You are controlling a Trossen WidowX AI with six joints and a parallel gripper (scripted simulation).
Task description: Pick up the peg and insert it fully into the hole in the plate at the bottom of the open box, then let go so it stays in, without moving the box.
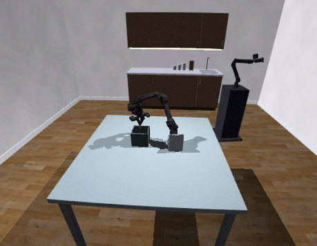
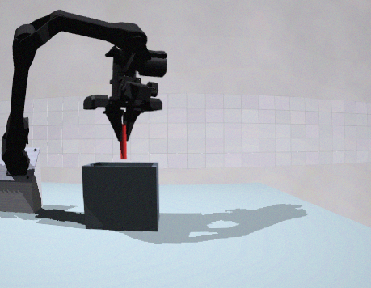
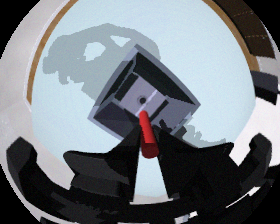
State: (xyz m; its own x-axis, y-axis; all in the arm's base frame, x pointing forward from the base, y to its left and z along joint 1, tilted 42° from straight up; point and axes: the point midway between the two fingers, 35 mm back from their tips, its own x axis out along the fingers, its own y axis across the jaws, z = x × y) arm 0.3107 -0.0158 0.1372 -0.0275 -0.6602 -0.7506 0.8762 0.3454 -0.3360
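Now: the grey plate 180 mm below my hand. From my hand the other things lie so: red peg 40 mm below.
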